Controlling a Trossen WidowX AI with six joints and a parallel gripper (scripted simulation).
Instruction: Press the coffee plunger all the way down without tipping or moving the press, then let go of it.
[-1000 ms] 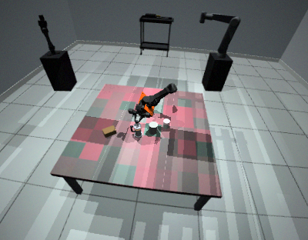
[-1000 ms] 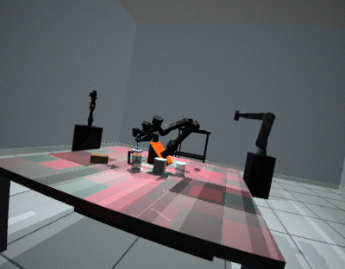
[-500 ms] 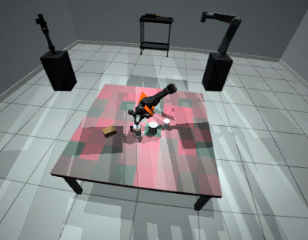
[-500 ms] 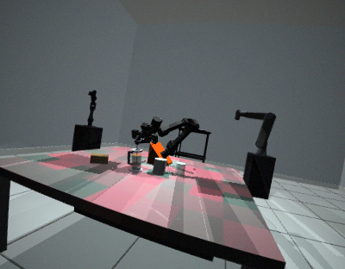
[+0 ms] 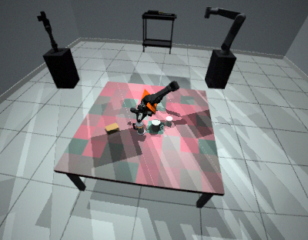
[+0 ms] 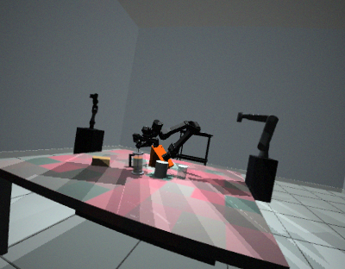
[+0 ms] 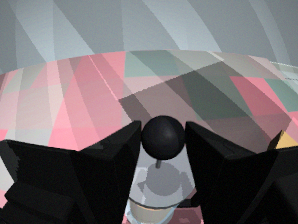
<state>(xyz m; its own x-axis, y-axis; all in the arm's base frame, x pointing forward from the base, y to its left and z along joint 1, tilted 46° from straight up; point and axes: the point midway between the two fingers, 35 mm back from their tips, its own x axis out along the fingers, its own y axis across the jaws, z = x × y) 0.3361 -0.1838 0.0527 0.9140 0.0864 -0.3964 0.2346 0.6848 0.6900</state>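
Now: gripper tip 2 cm past the coffee press, 1 cm to the left of it and 9 cm above it.
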